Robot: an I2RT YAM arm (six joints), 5 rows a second.
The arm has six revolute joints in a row. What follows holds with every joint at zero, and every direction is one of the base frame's.
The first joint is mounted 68 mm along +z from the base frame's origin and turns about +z.
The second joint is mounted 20 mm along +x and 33.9 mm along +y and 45.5 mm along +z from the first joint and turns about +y.
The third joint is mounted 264 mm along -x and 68.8 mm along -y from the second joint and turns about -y.
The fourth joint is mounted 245 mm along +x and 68.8 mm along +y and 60 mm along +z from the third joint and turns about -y.
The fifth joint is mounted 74 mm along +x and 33.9 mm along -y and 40.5 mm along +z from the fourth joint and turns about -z.
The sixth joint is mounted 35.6 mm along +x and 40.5 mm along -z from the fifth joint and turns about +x.
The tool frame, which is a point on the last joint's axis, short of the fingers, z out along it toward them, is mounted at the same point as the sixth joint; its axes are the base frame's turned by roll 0, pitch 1.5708 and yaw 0 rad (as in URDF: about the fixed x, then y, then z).
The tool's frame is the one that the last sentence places.
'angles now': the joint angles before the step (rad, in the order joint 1, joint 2, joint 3, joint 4, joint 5, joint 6). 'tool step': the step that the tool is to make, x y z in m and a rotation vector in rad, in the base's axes. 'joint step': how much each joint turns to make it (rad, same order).
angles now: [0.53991 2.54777 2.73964 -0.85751 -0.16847 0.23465]
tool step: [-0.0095 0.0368 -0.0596 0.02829 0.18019 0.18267]
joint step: [0.05374 0.08108 -0.05274 -0.00246 -0.17644 0.00317]
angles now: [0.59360 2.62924 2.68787 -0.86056 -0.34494 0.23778]
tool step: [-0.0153 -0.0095 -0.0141 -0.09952 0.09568 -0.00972]
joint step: [0.00311 -0.09438 -0.19819 -0.03421 0.03024 -0.00921]
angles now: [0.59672 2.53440 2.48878 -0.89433 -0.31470 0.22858]
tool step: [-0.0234 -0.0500 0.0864 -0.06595 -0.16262 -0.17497]
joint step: [-0.04284 -0.28035 -0.17247 -0.00441 0.19487 0.01221]
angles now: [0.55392 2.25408 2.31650 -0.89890 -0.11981 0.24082]
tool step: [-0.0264 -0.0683 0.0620 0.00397 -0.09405 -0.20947]
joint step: [-0.09055 -0.25170 -0.16574 0.00160 0.11363 0.05513]
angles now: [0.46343 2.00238 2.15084 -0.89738 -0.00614 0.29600]
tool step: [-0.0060 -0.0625 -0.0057 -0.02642 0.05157 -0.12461]
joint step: [-0.12884 -0.12339 -0.17830 -0.00287 0.00003 -0.00601]
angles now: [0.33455 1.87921 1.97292 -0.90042 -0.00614 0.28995]
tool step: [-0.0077 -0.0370 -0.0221 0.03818 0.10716 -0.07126]
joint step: [-0.08742 -0.06581 -0.15009 -0.00626 -0.06121 0.03223]
